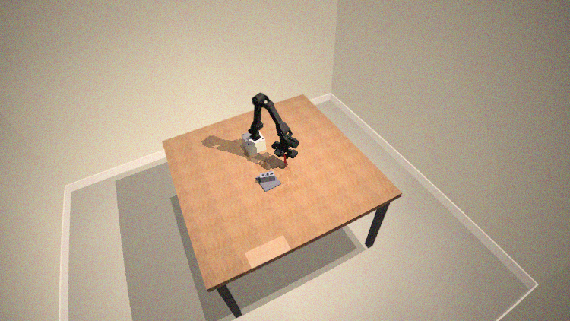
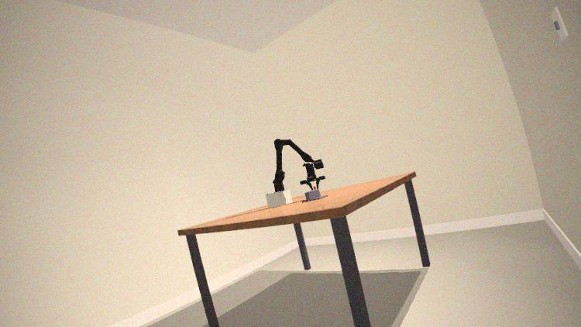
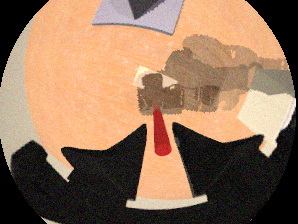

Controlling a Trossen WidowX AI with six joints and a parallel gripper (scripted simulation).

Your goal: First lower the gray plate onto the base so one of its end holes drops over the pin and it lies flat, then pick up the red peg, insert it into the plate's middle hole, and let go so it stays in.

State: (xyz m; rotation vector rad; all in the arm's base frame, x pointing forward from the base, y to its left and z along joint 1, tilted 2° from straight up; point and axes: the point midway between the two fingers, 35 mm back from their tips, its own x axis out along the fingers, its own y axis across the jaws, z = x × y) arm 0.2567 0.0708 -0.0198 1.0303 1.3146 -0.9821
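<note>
The gray plate is 6 cm ahead of my gripper tip and 19 cm to the right of it. Also, from my gripper tip: base 7 cm ahead, 18 cm to the right, 3 cm below; then red peg right at my gripper tip.
</note>
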